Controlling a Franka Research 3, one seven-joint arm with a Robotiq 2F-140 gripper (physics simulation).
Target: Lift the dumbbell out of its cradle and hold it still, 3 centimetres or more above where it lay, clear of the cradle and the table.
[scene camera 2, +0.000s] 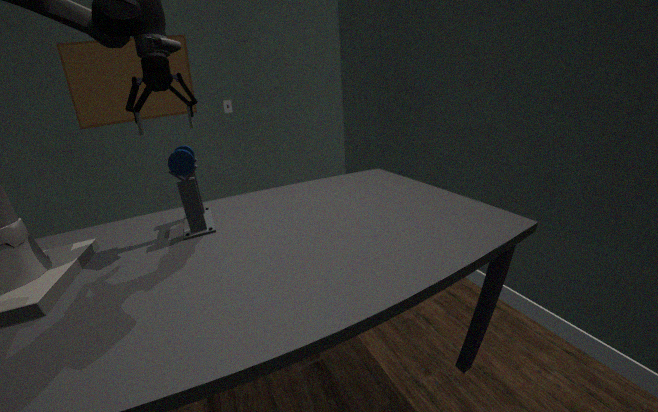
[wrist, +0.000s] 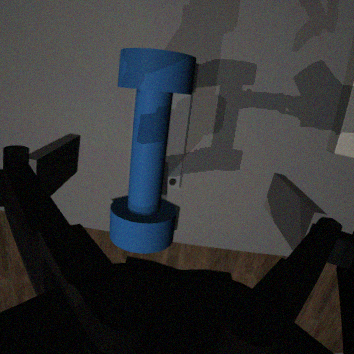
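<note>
The blue dumbbell [scene camera 2: 182,162] [wrist: 148,155] lies on top of its tall grey cradle [scene camera 2: 192,205] [wrist: 180,112]. In the wrist view its handle runs nearly up and down the picture, between two thick round ends. A small shadow falls across the handle. My gripper [scene camera 2: 165,130] [wrist: 175,171] is wide open and empty, above the dumbbell and a little to its left in the scene view. In the wrist view the handle shows between the two fingers, nearer the left finger. The dumbbell partly hides the cradle there.
The cradle's base plate is on the grey table [scene camera 2: 325,250], near its far edge. The arm's light mounting base [scene camera 2: 60,280] [wrist: 346,144] stands to the left in the scene view. A corkboard [scene camera 2: 105,80] hangs on the wall behind the gripper.
</note>
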